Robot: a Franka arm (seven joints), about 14 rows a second.
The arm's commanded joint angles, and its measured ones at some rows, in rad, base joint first. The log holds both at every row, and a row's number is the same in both.
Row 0, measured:
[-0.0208 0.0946 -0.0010 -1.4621 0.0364 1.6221 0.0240]
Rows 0 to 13, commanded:
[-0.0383 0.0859 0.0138 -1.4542 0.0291 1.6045 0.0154]
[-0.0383 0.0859 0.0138 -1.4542 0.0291 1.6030 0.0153]
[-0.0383 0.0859 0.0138 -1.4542 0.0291 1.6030 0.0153]
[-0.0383 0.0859 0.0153 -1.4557 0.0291 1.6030 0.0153]
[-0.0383 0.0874 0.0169 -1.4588 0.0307 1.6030 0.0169]
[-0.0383 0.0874 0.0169 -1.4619 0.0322 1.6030 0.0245]
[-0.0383 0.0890 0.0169 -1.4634 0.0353 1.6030 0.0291]
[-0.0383 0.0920 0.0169 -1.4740 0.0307 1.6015 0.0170]
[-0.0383 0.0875 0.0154 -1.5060 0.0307 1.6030 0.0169]
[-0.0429 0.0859 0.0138 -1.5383 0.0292 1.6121 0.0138]
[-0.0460 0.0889 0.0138 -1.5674 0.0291 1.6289 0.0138]
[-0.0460 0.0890 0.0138 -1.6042 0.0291 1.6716 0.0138]
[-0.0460 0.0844 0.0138 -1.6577 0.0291 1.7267 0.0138]
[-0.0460 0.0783 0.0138 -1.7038 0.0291 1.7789 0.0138]
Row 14, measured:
[-0.0310 0.1023 0.0010 -1.6108 0.0363 1.6970 0.0245]
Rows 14 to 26, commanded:
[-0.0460 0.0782 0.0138 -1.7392 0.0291 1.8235 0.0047]
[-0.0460 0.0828 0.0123 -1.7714 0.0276 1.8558 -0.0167]
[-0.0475 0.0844 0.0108 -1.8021 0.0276 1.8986 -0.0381]
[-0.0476 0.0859 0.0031 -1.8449 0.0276 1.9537 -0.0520]
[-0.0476 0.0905 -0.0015 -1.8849 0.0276 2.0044 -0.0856]
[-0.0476 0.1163 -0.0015 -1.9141 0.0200 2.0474 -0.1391]
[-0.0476 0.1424 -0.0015 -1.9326 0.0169 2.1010 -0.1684]
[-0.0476 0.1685 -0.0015 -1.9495 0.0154 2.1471 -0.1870]
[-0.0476 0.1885 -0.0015 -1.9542 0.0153 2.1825 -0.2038]
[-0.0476 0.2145 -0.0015 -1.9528 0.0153 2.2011 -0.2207]
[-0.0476 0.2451 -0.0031 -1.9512 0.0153 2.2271 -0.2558]
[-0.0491 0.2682 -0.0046 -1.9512 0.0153 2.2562 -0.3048]
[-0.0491 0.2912 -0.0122 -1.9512 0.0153 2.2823 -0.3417]
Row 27, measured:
[-0.0402 0.2622 -0.0070 -1.9477 0.0194 2.2349 -0.2643]
